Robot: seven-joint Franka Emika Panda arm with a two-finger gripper.
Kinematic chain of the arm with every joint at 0, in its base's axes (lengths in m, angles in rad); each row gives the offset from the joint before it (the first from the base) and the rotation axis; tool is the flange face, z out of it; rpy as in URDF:
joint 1: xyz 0 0 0.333 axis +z
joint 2: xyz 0 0 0 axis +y
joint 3: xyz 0 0 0.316 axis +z
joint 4: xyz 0.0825 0 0 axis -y
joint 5: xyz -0.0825 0 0.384 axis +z
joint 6: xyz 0 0 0 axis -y
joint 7: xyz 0.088 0 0 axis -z
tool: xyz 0 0 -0.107 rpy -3.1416 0 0
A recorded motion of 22 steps. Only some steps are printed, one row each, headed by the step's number.
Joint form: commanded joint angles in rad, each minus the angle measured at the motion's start. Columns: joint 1, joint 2, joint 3, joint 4, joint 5, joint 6, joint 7.
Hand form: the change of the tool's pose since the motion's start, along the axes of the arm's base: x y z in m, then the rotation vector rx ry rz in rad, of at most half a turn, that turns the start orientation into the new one. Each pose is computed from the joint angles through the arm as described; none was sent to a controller.
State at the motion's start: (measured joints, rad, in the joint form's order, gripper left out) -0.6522 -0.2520 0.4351 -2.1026 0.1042 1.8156 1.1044
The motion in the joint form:
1: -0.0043 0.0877 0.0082 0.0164 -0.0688 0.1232 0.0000
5: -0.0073 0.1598 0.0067 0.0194 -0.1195 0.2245 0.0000
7: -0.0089 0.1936 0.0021 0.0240 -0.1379 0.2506 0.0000
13: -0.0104 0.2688 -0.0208 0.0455 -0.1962 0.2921 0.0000
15: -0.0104 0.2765 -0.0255 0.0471 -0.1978 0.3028 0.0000
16: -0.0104 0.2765 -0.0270 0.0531 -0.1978 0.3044 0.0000
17: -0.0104 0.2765 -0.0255 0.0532 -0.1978 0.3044 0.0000
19: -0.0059 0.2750 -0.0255 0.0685 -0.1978 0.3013 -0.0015
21: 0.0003 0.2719 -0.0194 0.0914 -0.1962 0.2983 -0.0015
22: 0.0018 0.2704 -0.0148 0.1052 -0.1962 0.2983 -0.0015
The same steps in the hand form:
1: 0.0267 -0.0149 -0.0209 -0.0445 -0.0485 0.0303
5: 0.0448 -0.0286 -0.0439 -0.0686 -0.0821 0.0500
7: 0.0508 -0.0361 -0.0555 -0.0701 -0.0817 0.0534
13: 0.0622 -0.0586 -0.0788 -0.0868 -0.0715 0.0597
15: 0.0635 -0.0619 -0.0811 -0.0864 -0.0769 0.0563
16: 0.0647 -0.0631 -0.0781 -0.0885 -0.0842 0.0546
17: 0.0649 -0.0623 -0.0781 -0.0885 -0.0843 0.0561
19: 0.0683 -0.0606 -0.0704 -0.0927 -0.0973 0.0613
21: 0.0739 -0.0548 -0.0581 -0.0982 -0.1198 0.0717
22: 0.0771 -0.0520 -0.0507 -0.1024 -0.1347 0.0772

